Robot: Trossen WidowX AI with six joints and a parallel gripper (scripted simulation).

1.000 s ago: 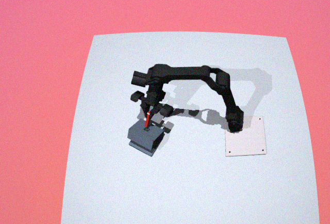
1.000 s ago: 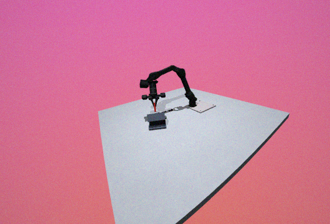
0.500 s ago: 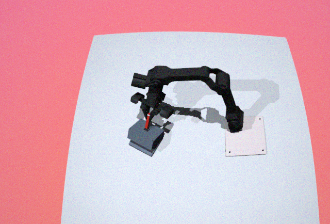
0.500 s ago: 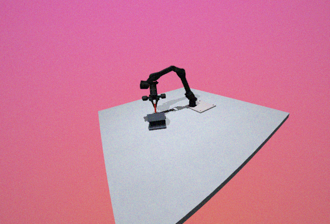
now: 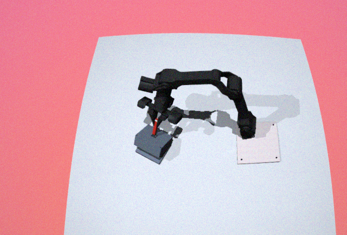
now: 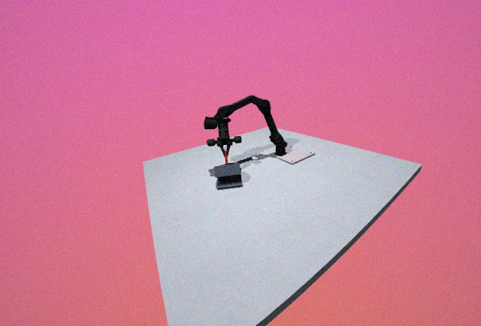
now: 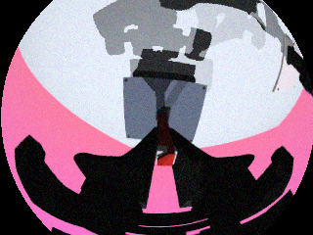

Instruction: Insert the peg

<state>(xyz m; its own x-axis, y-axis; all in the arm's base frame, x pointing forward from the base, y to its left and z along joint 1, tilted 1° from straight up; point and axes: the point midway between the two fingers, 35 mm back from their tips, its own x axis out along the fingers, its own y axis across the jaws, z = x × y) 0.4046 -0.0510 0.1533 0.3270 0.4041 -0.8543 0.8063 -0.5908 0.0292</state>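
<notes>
Right now my gripper tip is 2 cm short of the sloped panel, 3 cm to the right of it and 7 cm above it. Round my gripper tip: peg: 1 cm behind, 1 cm to the right, 2 cm above.
</notes>
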